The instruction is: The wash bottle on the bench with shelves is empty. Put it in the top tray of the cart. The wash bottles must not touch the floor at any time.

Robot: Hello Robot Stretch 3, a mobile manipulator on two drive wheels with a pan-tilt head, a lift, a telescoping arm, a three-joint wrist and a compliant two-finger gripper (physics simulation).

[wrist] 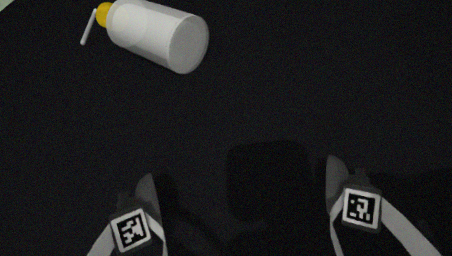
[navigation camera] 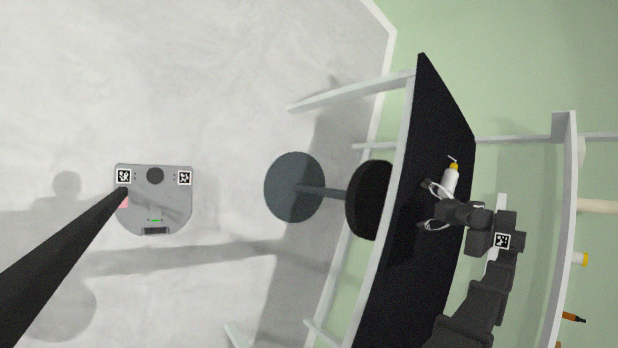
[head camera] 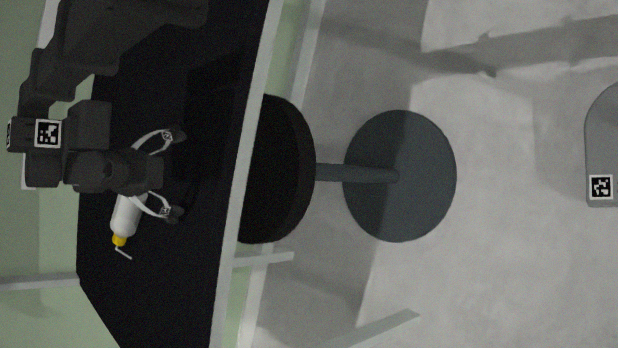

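Where they show: gripper, fingertip midpoint: (navigation camera: 422,204) (head camera: 177,173); robot's base at its link origin: (navigation camera: 154,174).
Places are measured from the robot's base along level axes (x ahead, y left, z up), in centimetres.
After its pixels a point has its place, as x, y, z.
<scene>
The white wash bottle (head camera: 128,215) {4.9, -84.7, 95.6} (navigation camera: 449,181) {4.7, -84.7, 95.8} (wrist: 155,37), with a yellow cap and a thin bent nozzle, lies on its side on the black bench top (head camera: 165,285) {18.0, -77.0, 91.5} (navigation camera: 440,120) {27.4, -85.3, 91.5} (wrist: 300,90). My gripper (head camera: 176,174) {-2.9, -70.2, 92.0} (navigation camera: 424,205) {-2.9, -70.2, 92.0} (wrist: 242,185) {-2.9, -70.2, 92.0} is open over the bench, with nothing between its fingers. The bottle is to one side of the gripper, beyond the left finger in the wrist view, with its base end toward the gripper. In the head view the gripper's finger hides part of that end. The cart does not show in these views.
A round stool with a black seat (head camera: 277,170) (navigation camera: 370,200) and a grey base (head camera: 400,210) (navigation camera: 294,187) stands at the bench's front edge. A shelf (navigation camera: 570,190) behind the bench holds another yellow-capped bottle (navigation camera: 579,258) {-20.1, -111.0, 140.7} and an orange-handled tool (navigation camera: 569,316) {-42.2, -110.5, 141.4}. My wheeled base (navigation camera: 155,200) {-10.3, -0.3, 16.0} stands on the floor.
</scene>
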